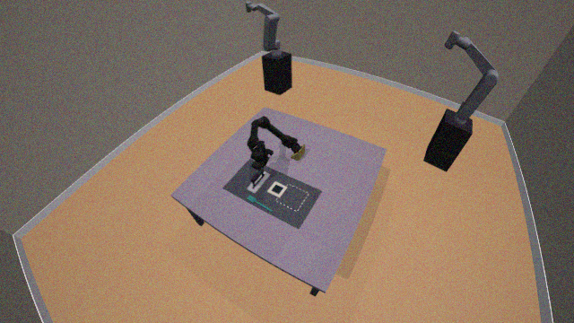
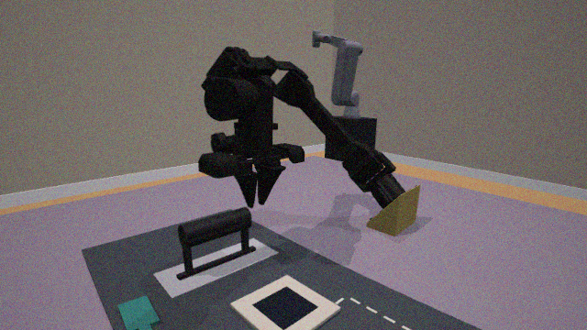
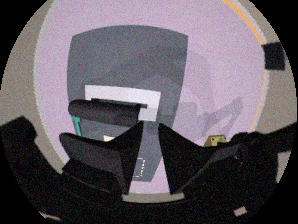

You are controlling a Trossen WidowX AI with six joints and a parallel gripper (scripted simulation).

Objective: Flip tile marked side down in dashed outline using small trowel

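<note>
The dark mat lies 8 cm ahead of my gripper tip, 13 cm to the left of it and 11 cm below it. Also, from my gripper tip: teal trowel: 22 cm ahead, 12 cm to the left, 8 cm below; then tile: 6 cm ahead, 16 cm to the left, 8 cm below.
</note>
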